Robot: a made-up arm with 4 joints.
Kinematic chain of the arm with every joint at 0, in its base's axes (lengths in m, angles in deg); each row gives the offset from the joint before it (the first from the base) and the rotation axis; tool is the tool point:
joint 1: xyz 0 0 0.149 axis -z
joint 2: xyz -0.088 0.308 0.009 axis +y
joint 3: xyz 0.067 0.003 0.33 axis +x
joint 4: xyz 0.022 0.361 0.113 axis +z
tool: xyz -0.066 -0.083 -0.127
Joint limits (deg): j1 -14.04..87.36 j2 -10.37..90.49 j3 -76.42..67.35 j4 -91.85..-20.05
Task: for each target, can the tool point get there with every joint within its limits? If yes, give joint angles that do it. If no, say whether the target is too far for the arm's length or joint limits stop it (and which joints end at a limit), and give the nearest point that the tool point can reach.
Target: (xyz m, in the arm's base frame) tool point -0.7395 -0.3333 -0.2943
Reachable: no: joint limits stop it (at a limit: joint 1, joint 3, joint 4) | nearest point -0.2567 0.3463 0.1090 | short by 0.926 m
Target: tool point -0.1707 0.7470 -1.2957
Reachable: no: too far | nearest point -0.0944 0.4131 0.0703 | short by 1.408 m
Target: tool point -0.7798 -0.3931 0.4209
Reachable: no: joint limits stop it (at a limit: joint 1, joint 2, joint 3, joint 4) | nearest point -0.2703 0.3430 0.1506 | short by 0.935 m
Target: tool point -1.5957 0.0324 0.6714
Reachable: no: too far | nearest point -0.3302 0.3971 0.8076 | short by 1.324 m
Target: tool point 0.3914 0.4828 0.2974
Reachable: yes | joints 29.45 55.59 -14.63 -26.17
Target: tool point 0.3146 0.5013 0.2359
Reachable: yes | joints 32.56 55.45 -35.45 -48.12
